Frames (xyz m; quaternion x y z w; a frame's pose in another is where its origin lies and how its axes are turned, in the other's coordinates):
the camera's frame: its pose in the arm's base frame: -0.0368 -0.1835 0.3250 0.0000 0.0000 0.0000 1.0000
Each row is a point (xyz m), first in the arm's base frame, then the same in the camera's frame.
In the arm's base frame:
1: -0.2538 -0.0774 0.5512
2: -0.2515 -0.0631 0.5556
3: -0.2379 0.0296 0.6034
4: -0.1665 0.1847 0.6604
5: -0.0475 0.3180 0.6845
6: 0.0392 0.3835 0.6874
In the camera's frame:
1: -0.2170 0.1061 0.2262
2: -0.2147 0.1204 0.2306
3: -0.2011 0.2131 0.2784
4: -0.1297 0.3682 0.3354
5: -0.0107 0.5015 0.3595
6: 0.0760 0.5670 0.3624

